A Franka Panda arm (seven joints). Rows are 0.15 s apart.
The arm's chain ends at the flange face. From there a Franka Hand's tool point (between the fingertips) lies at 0.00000 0.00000 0.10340 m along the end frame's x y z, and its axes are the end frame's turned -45 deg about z.
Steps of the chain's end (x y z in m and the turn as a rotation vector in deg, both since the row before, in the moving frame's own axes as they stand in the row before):
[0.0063 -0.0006 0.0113 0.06 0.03 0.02]
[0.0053 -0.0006 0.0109 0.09 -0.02 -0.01]
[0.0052 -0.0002 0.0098 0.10 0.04 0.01]
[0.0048 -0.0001 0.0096 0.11 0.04 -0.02]
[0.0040 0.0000 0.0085 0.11 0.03 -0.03]
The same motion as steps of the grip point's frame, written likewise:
[0.0050 0.0040 0.0113 0.02 0.06 0.02]
[0.0043 0.0032 0.0109 0.08 0.05 -0.01]
[0.0040 0.0035 0.0098 0.04 0.10 0.01]
[0.0037 0.0032 0.0096 0.05 0.11 -0.02]
[0.0030 0.0027 0.0085 0.06 0.10 -0.03]

